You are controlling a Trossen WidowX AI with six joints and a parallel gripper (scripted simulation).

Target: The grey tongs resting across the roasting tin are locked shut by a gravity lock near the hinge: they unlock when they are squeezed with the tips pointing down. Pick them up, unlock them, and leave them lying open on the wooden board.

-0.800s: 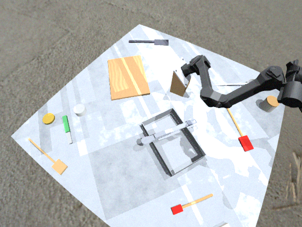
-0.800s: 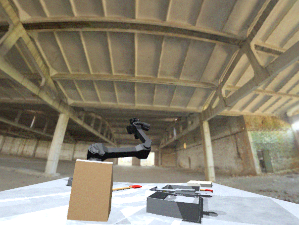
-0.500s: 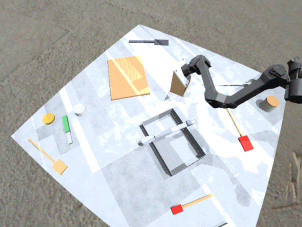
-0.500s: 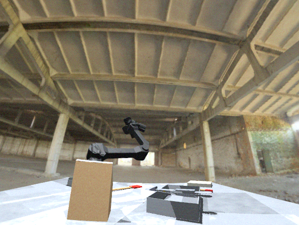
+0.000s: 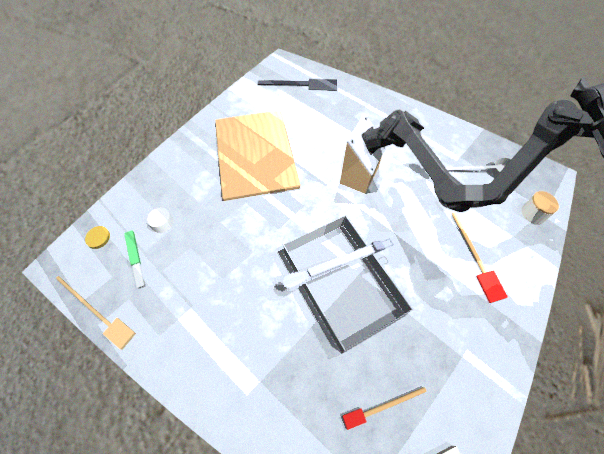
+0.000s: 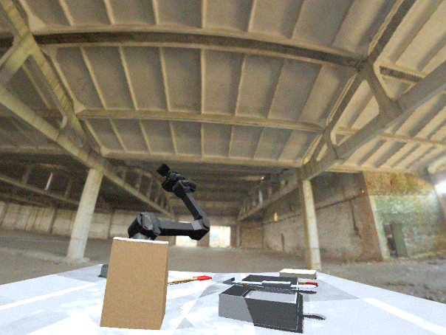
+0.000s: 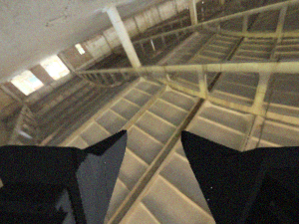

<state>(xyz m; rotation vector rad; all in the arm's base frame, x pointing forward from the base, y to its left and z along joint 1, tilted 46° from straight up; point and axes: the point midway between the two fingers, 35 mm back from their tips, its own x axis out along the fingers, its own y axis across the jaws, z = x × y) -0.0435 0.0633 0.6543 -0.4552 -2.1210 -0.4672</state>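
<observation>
The roasting tin is 50 cm ahead of my gripper tip, 37 cm to the right of it and 52 cm below it. From my gripper tip the other things lie so: black spatula (10 cm behind, 97 cm to the right, 55 cm below); wooden board (30 cm ahead, 87 cm to the right, 54 cm below); cork-topped jar (6 cm behind, 1 cm to the right, 52 cm below).
</observation>
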